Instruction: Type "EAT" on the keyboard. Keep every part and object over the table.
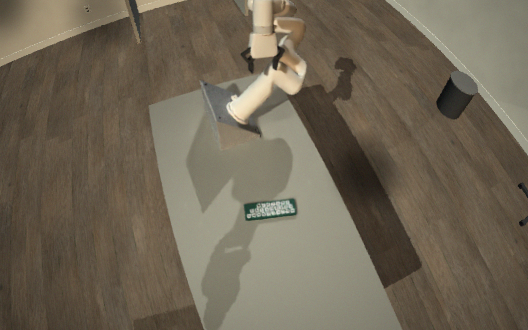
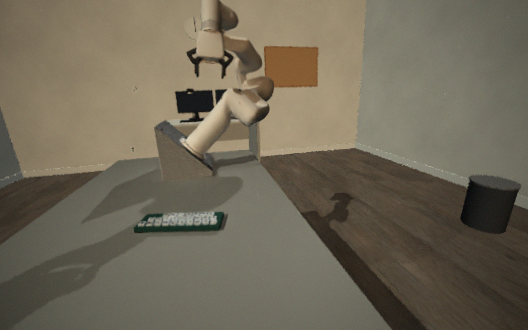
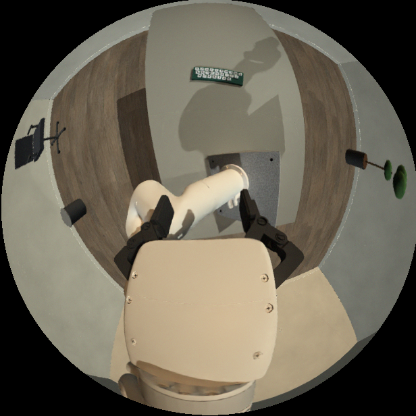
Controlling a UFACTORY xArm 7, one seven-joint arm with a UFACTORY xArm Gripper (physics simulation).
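Pixels of known places: gripper, fingertip midpoint: (image 1: 263, 70) (image 2: 210, 76); arm's base at its link origin: (image 1: 237, 113) (image 2: 193, 149).
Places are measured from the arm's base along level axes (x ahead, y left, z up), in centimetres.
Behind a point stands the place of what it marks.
A green keyboard with white keys (image 1: 270, 209) {x 44.4, y -6.7, z -7.4 cm} (image 2: 180, 222) {x 46.3, y -6.6, z -7.4 cm} (image 3: 217, 76) lies flat on the grey table (image 1: 310, 275) {x 75.6, y -5.8, z -9.1 cm} (image 2: 225, 285) {x 67.3, y -0.1, z -9.1 cm} (image 3: 170, 50). The letters on its keys are too small to read. My gripper (image 1: 263, 69) {x 7.2, y 8.9, z 28.2 cm} (image 2: 210, 76) {x 7.2, y 8.9, z 28.2 cm} (image 3: 204, 200) is open and empty, its black fingers spread wide and pointing down. It hangs high above the table at the arm's base end, well above and apart from the keyboard.
The arm's wedge-shaped base (image 1: 240, 137) {x 9.8, y -3.2, z -4.2 cm} (image 2: 182, 160) {x 9.7, y -4.6, z -1.6 cm} (image 3: 262, 185) stands on the table at the far end. A dark bin (image 1: 455, 97) (image 2: 490, 205) (image 3: 75, 212) stands on the floor beside the table. A potted plant (image 3: 356, 159) stands across the floor; a monitor (image 2: 194, 102) stands behind.
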